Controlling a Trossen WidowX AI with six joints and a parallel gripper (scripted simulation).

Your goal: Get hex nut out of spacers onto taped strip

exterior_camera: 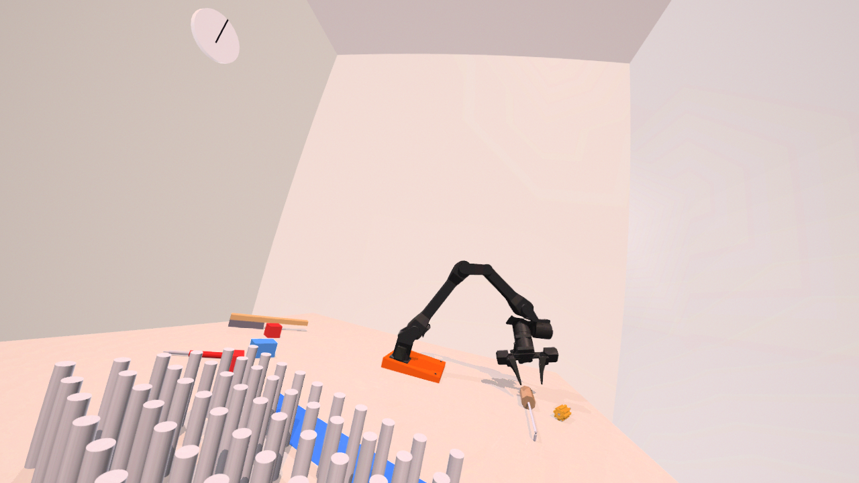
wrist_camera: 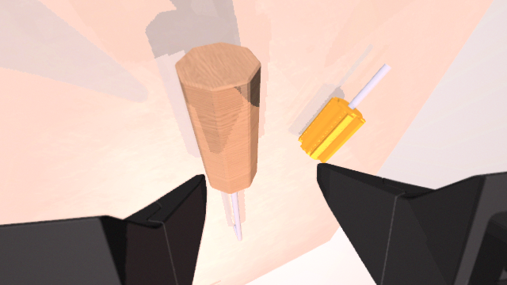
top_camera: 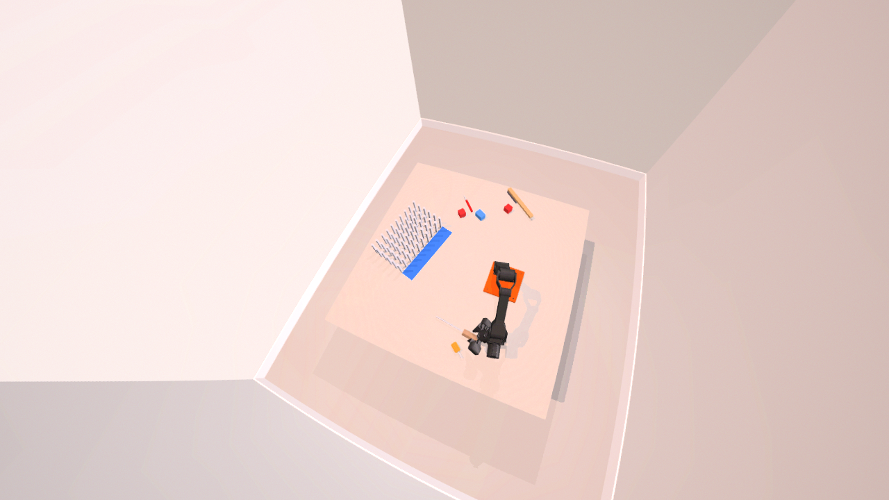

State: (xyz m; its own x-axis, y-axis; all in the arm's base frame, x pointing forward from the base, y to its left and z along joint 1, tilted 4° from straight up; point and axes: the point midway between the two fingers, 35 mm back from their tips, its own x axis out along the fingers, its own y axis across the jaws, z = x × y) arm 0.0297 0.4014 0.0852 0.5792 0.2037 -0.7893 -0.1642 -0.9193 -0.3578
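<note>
The orange toothed piece is 50 mm ahead of my gripper tip, 80 mm to the left of it and 40 mm below it. From my gripper tip the other things lie so: blue block 170 mm ahead, 760 mm to the right, 40 mm below; then blue taped strip 410 mm ahead, 400 mm to the right, 60 mm below; then hook tool 100 mm ahead, 20 mm to the right, 40 mm below.
</note>
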